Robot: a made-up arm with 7 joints. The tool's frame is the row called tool.
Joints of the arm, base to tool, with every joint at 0 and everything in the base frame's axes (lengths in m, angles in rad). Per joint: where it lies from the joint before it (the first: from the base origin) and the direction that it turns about. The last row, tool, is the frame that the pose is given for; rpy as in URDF.
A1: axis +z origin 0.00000 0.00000 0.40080
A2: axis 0 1 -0.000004 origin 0.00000 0.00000 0.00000
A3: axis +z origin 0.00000 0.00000 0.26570
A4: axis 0 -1 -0.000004 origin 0.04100 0.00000 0.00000
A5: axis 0 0.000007 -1 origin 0.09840 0.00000 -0.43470
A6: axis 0 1 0.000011 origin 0.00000 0.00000 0.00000
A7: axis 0 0.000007 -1 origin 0.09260 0.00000 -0.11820
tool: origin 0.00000 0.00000 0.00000 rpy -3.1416 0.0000 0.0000
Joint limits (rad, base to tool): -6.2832..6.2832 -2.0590..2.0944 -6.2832..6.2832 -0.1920..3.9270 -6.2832..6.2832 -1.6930..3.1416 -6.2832..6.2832
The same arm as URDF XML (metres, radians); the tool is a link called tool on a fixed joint. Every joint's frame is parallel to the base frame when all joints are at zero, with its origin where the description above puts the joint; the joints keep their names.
<robot name="arm">
<link name="base_link"/>
<link name="link1"/>
<link name="link2"/>
<link name="link3"/>
<link name="link4"/>
<link name="link5"/>
<link name="link6"/>
<link name="link7"/>
<link name="tool"/>
<joint name="A1" type="revolute"><parent link="base_link"/><child link="link1"/><origin xyz="0 0 0.4008"/><axis xyz="0 0 1"/><limit lower="-6.2832" upper="6.2832"/></joint>
<joint name="A2" type="revolute"><parent link="link1"/><child link="link2"/><origin xyz="0 0 0"/><axis xyz="0 1 0"/><limit lower="-2.059" upper="2.0944"/></joint>
<joint name="A3" type="revolute"><parent link="link2"/><child link="link3"/><origin xyz="0 0 0.2657"/><axis xyz="0 0 1"/><limit lower="-6.2832" upper="6.2832"/></joint>
<joint name="A4" type="revolute"><parent link="link3"/><child link="link4"/><origin xyz="0.041 0 0"/><axis xyz="0 -1 0"/><limit lower="-0.192" upper="3.927"/></joint>
<joint name="A5" type="revolute"><parent link="link4"/><child link="link5"/><origin xyz="0.0984 0 -0.4347"/><axis xyz="0 0 -1"/><limit lower="-6.2832" upper="6.2832"/></joint>
<joint name="A6" type="revolute"><parent link="link5"/><child link="link6"/><origin xyz="0 0 0"/><axis xyz="0 1 0"/><limit lower="-1.693" upper="3.1416"/></joint>
<joint name="A7" type="revolute"><parent link="link6"/><child link="link7"/><origin xyz="0.0926 0 -0.1182"/><axis xyz="0 0 -1"/><limit lower="-6.2832" upper="6.2832"/></joint>
<joint name="tool_fixed" type="fixed"><parent link="link7"/><child link="tool"/><origin xyz="0 0 0" rpy="3.1416 0 0"/></joint>
</robot>

